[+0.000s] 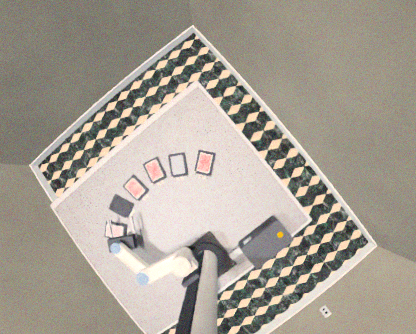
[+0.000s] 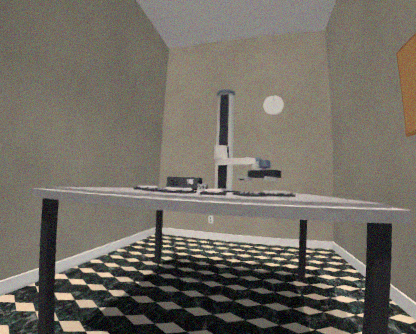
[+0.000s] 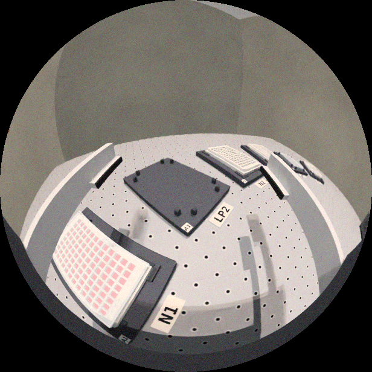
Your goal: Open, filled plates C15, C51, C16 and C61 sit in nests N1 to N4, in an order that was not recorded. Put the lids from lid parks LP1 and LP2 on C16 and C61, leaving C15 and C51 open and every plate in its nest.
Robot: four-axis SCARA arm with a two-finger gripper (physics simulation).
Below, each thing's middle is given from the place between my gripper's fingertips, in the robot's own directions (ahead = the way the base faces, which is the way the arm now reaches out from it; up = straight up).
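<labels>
There is the lid park LP2 (image 3: 163,187), 7 cm ahead of my hand, 1 cm to the right of it and 9 cm below it. Nest N1 (image 3: 137,314) sits 4 cm behind my hand and 9 cm below it, and it is 14 cm to the left as well. As for the dark grey box (image 1: 265,244), I find it 66 cm to the right of my hand, 72 cm behind it and 4 cm below.
</labels>
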